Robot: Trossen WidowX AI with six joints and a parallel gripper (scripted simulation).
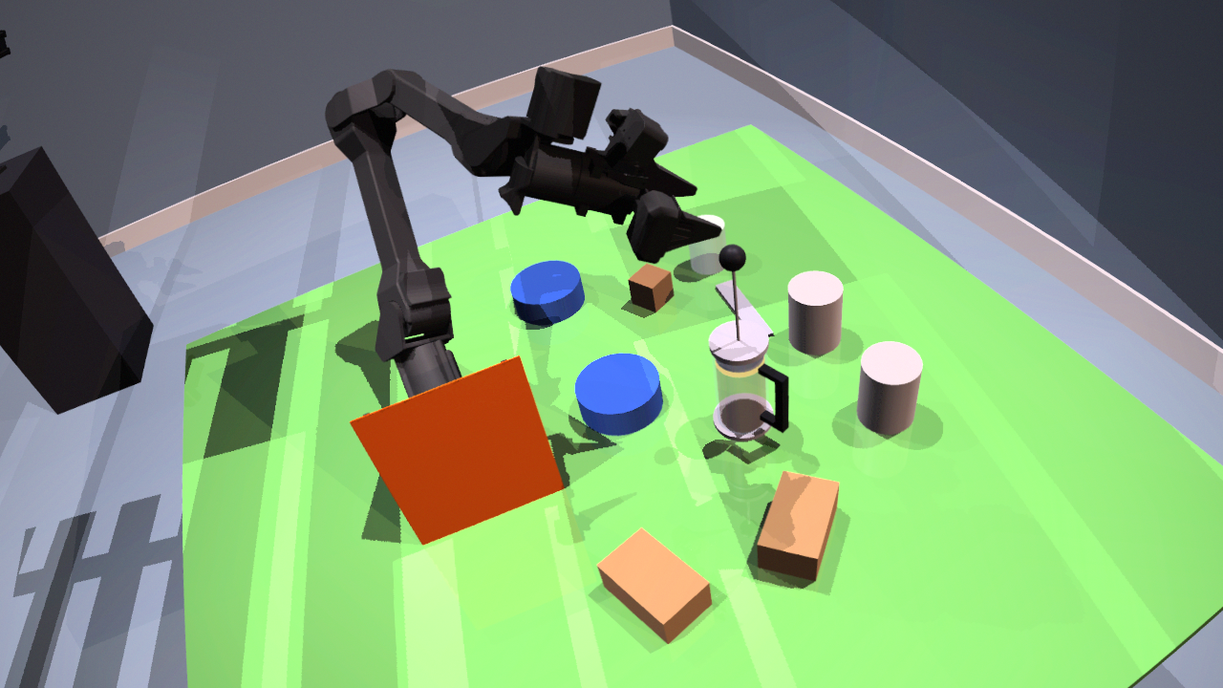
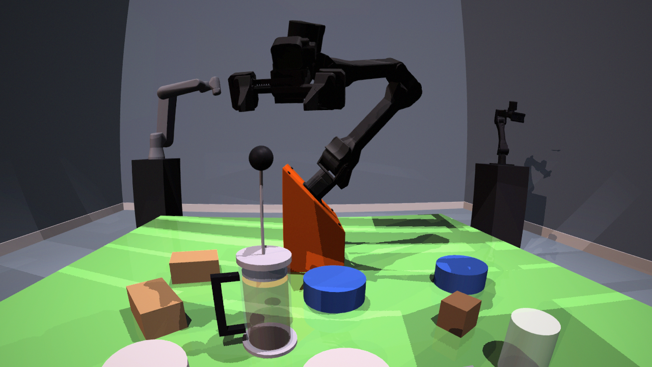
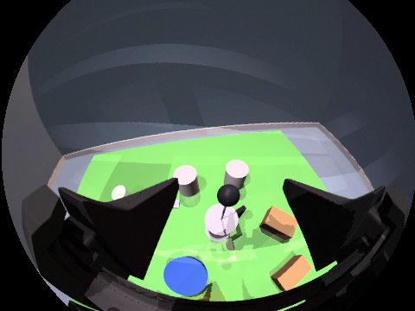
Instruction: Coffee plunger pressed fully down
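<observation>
Right now my gripper tip is 30 mm short of the glass coffee press, 20 mm to the left of it and 200 mm above it.
</observation>
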